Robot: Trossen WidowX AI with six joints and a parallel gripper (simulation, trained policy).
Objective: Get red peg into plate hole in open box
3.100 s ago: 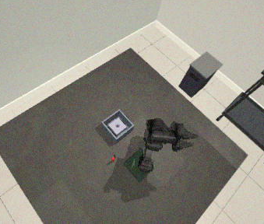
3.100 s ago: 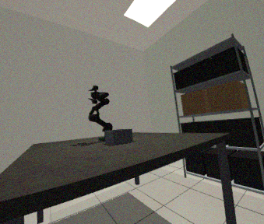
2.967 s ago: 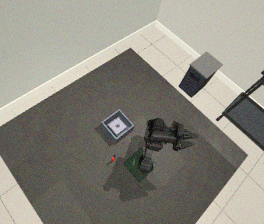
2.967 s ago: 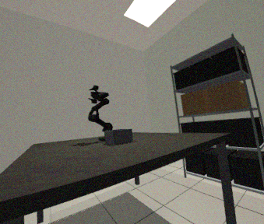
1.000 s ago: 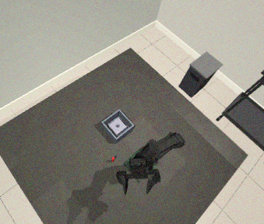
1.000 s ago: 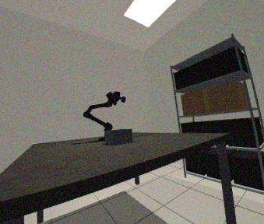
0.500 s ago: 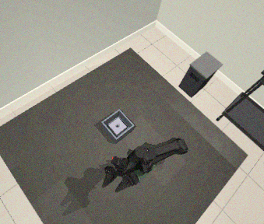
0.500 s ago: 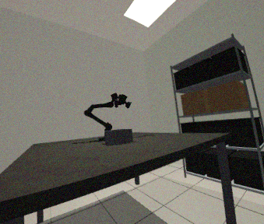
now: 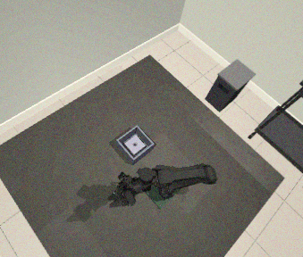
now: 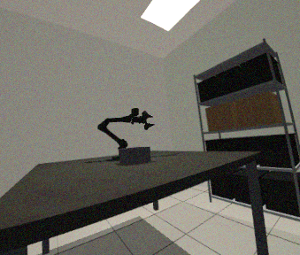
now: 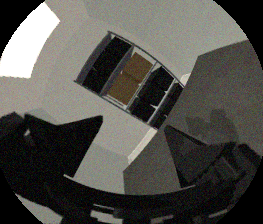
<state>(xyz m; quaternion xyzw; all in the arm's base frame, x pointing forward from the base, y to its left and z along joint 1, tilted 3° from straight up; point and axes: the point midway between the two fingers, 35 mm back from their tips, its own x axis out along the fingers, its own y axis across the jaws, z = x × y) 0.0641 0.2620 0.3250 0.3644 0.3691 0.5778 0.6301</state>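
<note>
Right now my gripper tip is 7 cm short of the red peg, 16 cm to the left of it and 29 cm above it. Round my gripper tip: grey box 25 cm ahead, 31 cm to the right, 30 cm below.
</note>
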